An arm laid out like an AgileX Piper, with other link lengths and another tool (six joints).
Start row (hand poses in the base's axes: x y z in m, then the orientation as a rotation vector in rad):
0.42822, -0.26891, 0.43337, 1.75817, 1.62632, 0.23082
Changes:
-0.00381, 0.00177, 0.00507, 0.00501, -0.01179, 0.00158
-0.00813, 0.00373, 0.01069, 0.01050, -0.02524, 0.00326
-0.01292, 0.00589, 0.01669, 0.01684, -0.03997, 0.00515
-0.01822, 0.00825, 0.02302, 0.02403, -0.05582, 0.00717
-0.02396, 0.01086, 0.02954, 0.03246, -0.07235, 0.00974
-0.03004, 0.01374, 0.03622, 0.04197, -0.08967, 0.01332
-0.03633, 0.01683, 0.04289, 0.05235, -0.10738, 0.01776
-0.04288, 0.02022, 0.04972, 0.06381, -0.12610, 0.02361
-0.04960, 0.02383, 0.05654, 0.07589, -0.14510, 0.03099
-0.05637, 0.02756, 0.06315, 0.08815, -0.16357, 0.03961
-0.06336, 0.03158, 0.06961, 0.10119, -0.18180, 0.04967
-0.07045, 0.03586, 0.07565, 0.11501, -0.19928, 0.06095
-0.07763, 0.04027, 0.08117, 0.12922, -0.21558, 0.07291
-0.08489, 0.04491, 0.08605, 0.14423, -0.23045, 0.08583
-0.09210, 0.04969, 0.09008, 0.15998, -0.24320, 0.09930
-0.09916, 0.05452, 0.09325, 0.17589, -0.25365, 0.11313
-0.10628, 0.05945, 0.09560, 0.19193, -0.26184, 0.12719
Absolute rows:
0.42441, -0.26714, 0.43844, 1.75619, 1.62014, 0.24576
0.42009, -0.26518, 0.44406, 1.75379, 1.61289, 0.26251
0.41530, -0.26302, 0.45006, 1.75128, 1.60497, 0.28110
0.41000, -0.26066, 0.45639, 1.74876, 1.59642, 0.30135
0.40426, -0.25805, 0.46291, 1.74635, 1.58796, 0.32342
0.39818, -0.25517, 0.46959, 1.74350, 1.57987, 0.34747
0.39189, -0.25208, 0.47626, 1.74031, 1.57226, 0.37292
0.38534, -0.24869, 0.48309, 1.73622, 1.56517, 0.40070
0.37862, -0.24508, 0.48991, 1.73108, 1.55915, 0.42988
0.37185, -0.24135, 0.49652, 1.72513, 1.55447, 0.45929
0.36486, -0.23733, 0.50298, 1.71850, 1.55115, 0.48979
0.35777, -0.23305, 0.50902, 1.71157, 1.54934, 0.52089
0.35059, -0.22864, 0.51454, 1.70468, 1.54887, 0.55168
0.34333, -0.22400, 0.51942, 1.69798, 1.55019, 0.58248
0.33612, -0.21922, 0.52345, 1.69207, 1.55347, 0.61255
0.32906, -0.21439, 0.52662, 1.68682, 1.55868, 0.64119
0.32194, -0.20946, 0.52897, 1.68229, 1.56568, 0.66838

